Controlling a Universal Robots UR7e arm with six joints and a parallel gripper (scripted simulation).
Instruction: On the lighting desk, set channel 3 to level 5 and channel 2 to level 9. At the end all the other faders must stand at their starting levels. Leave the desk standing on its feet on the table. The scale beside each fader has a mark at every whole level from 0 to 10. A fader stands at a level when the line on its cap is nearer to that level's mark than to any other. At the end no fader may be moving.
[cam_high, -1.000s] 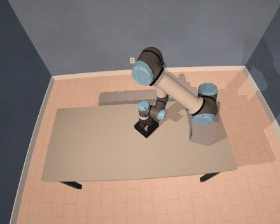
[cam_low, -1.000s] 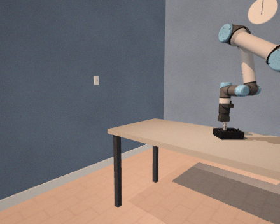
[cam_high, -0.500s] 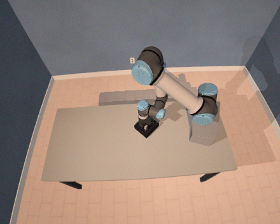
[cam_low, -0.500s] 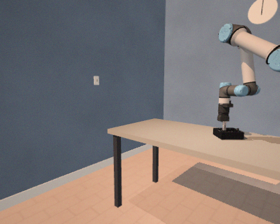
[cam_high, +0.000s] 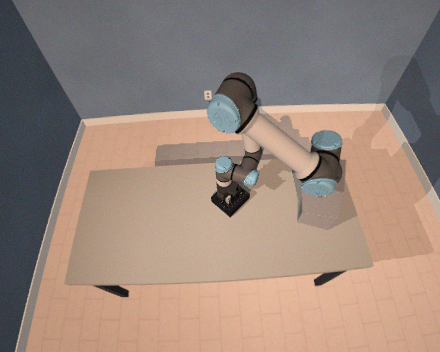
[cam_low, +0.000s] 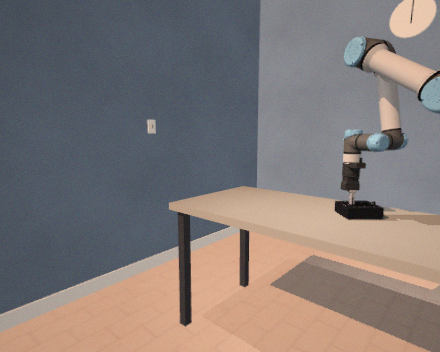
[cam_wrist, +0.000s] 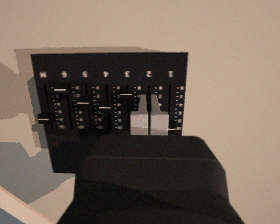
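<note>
Now: hand 2 cm past the channel 3 fader cap, 1 cm to the left of it and 1 cm above it. Round my hand: channel 1 fader cap 3 cm ahead, 1 cm below; then channel 4 fader cap 3 cm behind, 3 cm to the right, 1 cm below; then channel 5 fader cap 4 cm behind, 5 cm to the right, 1 cm below.
</note>
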